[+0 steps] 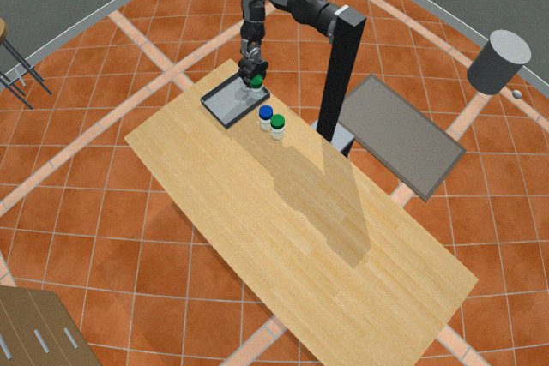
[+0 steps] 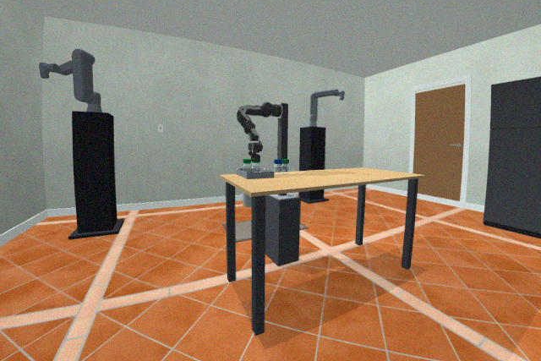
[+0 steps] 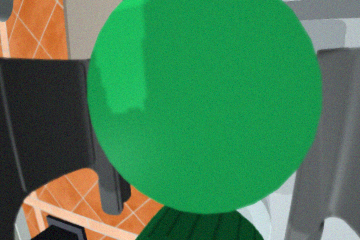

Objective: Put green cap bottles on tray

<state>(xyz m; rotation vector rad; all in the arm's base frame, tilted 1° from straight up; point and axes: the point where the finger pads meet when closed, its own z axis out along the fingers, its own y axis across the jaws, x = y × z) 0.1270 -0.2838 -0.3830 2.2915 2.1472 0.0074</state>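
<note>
The tray is 80 mm ahead of my hand, 30 mm to the right of it and 80 mm below it. The rest, counted from my hand: blue-capped bottle (80 mm ahead, 150 mm to the left, 50 mm below).
</note>
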